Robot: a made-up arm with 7 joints. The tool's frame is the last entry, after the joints.
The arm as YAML. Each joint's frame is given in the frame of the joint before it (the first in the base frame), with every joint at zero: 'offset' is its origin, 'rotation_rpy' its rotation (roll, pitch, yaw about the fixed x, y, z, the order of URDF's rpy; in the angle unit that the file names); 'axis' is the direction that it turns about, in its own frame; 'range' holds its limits. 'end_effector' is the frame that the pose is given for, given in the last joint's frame.
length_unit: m
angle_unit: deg
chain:
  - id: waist
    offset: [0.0, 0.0, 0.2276]
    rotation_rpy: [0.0, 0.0, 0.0]
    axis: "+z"
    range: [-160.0, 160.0]
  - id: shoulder
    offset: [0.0, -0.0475, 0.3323]
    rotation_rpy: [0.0, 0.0, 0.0]
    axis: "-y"
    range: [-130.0, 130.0]
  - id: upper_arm
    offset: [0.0, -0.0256, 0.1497]
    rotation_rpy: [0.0, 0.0, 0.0]
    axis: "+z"
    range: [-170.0, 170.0]
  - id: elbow
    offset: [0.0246, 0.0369, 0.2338]
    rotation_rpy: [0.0, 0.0, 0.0]
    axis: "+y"
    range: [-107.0, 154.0]
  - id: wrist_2
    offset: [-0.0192, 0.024, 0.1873]
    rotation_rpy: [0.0, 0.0, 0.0]
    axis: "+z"
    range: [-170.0, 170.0]
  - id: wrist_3
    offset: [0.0, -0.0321, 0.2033]
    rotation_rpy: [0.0, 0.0, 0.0]
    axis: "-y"
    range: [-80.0, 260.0]
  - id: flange
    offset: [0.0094, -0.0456, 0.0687]
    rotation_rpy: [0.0, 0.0, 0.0]
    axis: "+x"
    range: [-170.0, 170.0]
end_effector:
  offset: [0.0, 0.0, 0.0]
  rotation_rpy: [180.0, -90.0, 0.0]
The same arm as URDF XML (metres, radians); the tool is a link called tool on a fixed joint. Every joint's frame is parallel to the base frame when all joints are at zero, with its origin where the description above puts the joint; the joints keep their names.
<robot name="arm">
  <link name="base_link"/>
  <link name="link1"/>
  <link name="link2"/>
  <link name="link3"/>
  <link name="link4"/>
  <link name="link5"/>
  <link name="link6"/>
  <link name="link7"/>
  <link name="tool"/>
  <joint name="waist" type="revolute">
    <parent link="base_link"/>
    <child link="link1"/>
    <origin xyz="0 0 0.2276" rpy="0 0 0"/>
    <axis xyz="0 0 1"/>
    <limit lower="-2.7925" upper="2.7925"/>
  </joint>
  <joint name="shoulder" type="revolute">
    <parent link="link1"/>
    <child link="link2"/>
    <origin xyz="0 -0.0475 0.3323" rpy="0 0 0"/>
    <axis xyz="0 -1 0"/>
    <limit lower="-2.2689" upper="2.2689"/>
  </joint>
  <joint name="upper_arm" type="revolute">
    <parent link="link2"/>
    <child link="link3"/>
    <origin xyz="0 -0.0256 0.1497" rpy="0 0 0"/>
    <axis xyz="0 0 1"/>
    <limit lower="-2.9671" upper="2.9671"/>
  </joint>
  <joint name="elbow" type="revolute">
    <parent link="link3"/>
    <child link="link4"/>
    <origin xyz="0.0246 0.0369 0.2338" rpy="0 0 0"/>
    <axis xyz="0 1 0"/>
    <limit lower="-1.8675" upper="2.6878"/>
  </joint>
  <joint name="wrist_2" type="revolute">
    <parent link="link4"/>
    <child link="link5"/>
    <origin xyz="-0.0192 0.024 0.1873" rpy="0 0 0"/>
    <axis xyz="0 0 1"/>
    <limit lower="-2.9671" upper="2.9671"/>
  </joint>
  <joint name="wrist_3" type="revolute">
    <parent link="link5"/>
    <child link="link6"/>
    <origin xyz="0 -0.0321 0.2033" rpy="0 0 0"/>
    <axis xyz="0 -1 0"/>
    <limit lower="-1.3963" upper="4.5379"/>
  </joint>
  <joint name="flange" type="revolute">
    <parent link="link6"/>
    <child link="link7"/>
    <origin xyz="0.0094 -0.0456 0.0687" rpy="0 0 0"/>
    <axis xyz="1 0 0"/>
    <limit lower="-2.9671" upper="2.9671"/>
  </joint>
  <joint name="tool_fixed" type="fixed">
    <parent link="link7"/>
    <child link="tool"/>
    <origin xyz="0 0 0" rpy="3.1416 -1.5708 0"/>
  </joint>
</robot>

